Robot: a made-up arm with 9 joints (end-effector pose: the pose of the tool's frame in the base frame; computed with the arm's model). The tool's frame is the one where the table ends. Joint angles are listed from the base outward.
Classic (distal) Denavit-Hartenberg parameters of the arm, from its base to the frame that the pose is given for. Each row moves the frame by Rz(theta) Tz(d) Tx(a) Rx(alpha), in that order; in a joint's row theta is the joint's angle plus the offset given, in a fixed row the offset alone. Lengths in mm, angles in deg.
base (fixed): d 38.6; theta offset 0; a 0; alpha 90
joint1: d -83.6; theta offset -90; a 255.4; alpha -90
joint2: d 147.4; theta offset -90; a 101.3; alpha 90
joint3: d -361; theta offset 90; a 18.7; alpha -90
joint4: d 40.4; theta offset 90; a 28.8; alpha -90
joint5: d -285.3; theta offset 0; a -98.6; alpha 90
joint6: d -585.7; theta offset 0; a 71.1; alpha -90
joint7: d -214.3; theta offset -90; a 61.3; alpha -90
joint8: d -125.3; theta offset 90; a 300.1; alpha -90
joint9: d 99.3; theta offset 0; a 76.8; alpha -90
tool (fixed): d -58.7; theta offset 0; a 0; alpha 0
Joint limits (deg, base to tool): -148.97..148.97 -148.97..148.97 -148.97..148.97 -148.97..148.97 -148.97..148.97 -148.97..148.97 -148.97..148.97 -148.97..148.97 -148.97..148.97
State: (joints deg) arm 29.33 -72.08 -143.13 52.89 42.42 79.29 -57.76 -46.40 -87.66
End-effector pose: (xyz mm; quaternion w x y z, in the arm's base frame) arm -138.8 -520.1 -723.1 0.5198 0.8241 -0.1169 0.1924
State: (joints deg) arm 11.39 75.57 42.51 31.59 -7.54 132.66 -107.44 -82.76 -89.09
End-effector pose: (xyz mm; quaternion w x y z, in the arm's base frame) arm 746.5 717.7 -857.3 0.1183 -0.3820 -0.6981 -0.5939
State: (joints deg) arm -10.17 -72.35 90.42 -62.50 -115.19 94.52 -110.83 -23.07 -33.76
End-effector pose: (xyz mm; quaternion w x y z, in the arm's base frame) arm -711.2 -112.0 -587.8 0.4999 -0.1846 -0.8066 0.2556
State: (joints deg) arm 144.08 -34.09 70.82 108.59 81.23 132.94 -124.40 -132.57 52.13
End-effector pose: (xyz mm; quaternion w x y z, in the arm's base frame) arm 403.1 -42.5 1500.9 0.5503 -0.6589 -0.4749 -0.1934
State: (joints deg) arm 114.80 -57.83 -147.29 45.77 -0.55 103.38 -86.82 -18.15 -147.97
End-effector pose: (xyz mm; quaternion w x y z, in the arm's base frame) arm 1036.5 -238.2 399.8 0.0118 0.3165 0.3205 -0.8927
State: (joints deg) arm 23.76 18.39 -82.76 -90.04 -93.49 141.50 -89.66 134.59 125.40
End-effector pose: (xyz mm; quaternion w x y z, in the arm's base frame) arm 351.3 -815.2 -547.2 0.7854 -0.5177 0.1682 -0.2946
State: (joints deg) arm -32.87 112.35 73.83 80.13 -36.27 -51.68 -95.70 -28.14 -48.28
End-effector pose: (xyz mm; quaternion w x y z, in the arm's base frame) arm 761.8 1005.0 -525.4 0.1947 -0.8654 0.1794 -0.4255
